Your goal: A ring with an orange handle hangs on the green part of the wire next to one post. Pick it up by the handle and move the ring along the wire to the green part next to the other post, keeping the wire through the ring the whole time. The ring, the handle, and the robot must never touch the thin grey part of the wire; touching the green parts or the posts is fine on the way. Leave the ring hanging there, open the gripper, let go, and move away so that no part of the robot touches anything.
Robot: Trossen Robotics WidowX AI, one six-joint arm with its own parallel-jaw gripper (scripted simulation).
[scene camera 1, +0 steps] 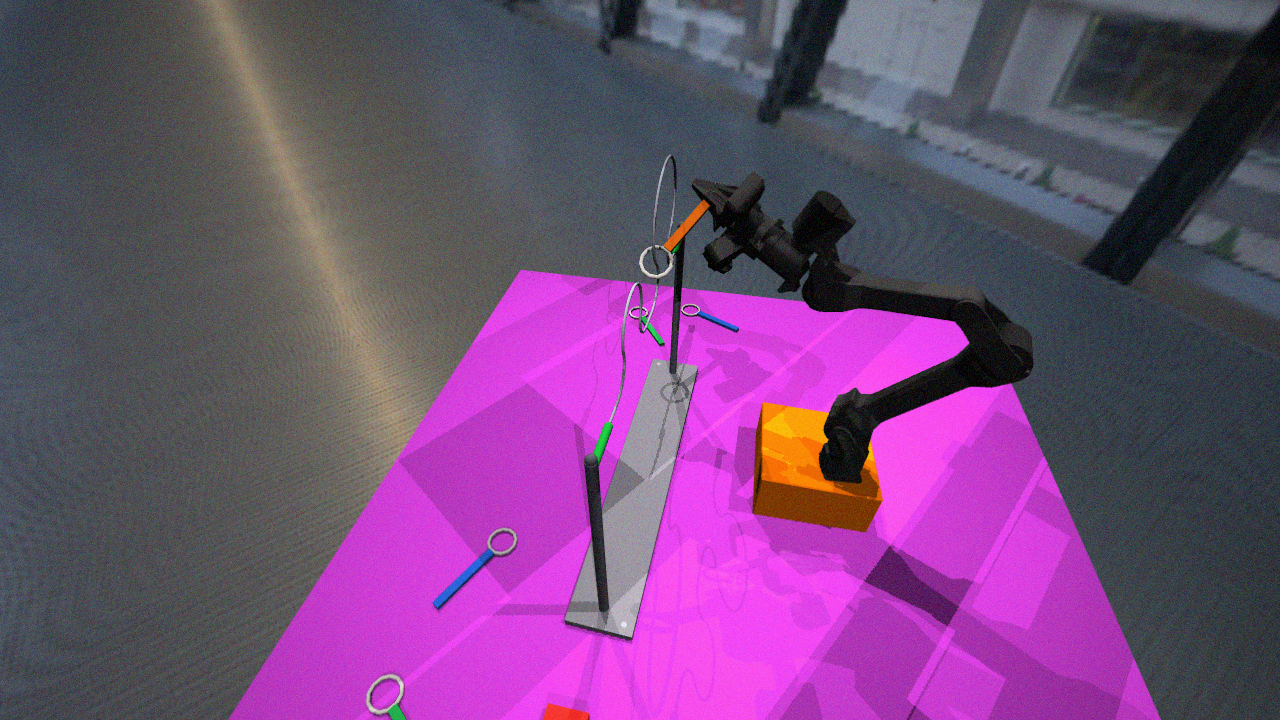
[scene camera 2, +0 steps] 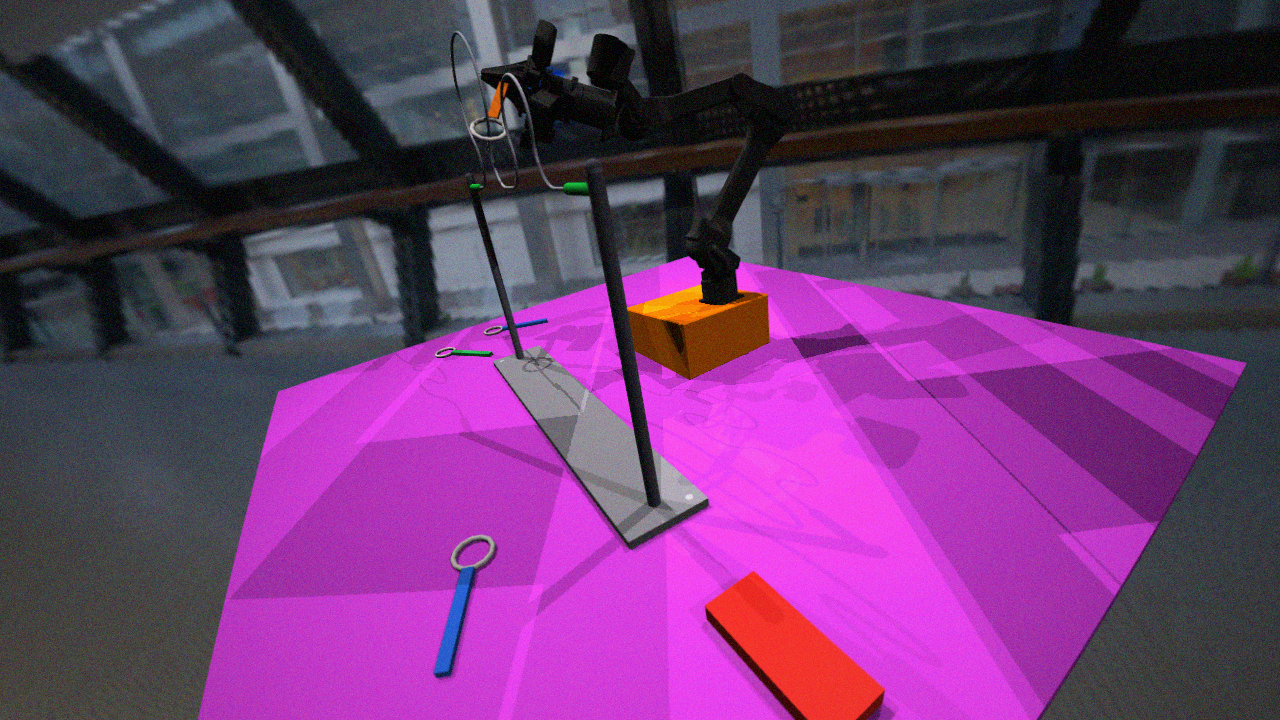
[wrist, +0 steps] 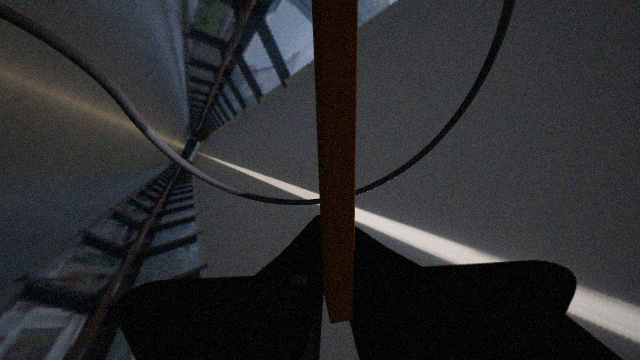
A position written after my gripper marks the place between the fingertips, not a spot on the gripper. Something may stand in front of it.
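Note:
What I see is my gripper (scene camera 2: 481, 73) (scene camera 1: 693, 182) (wrist: 327, 222), so the gripper is visible to me in scene camera 2, in scene camera 1 and in the wrist view.

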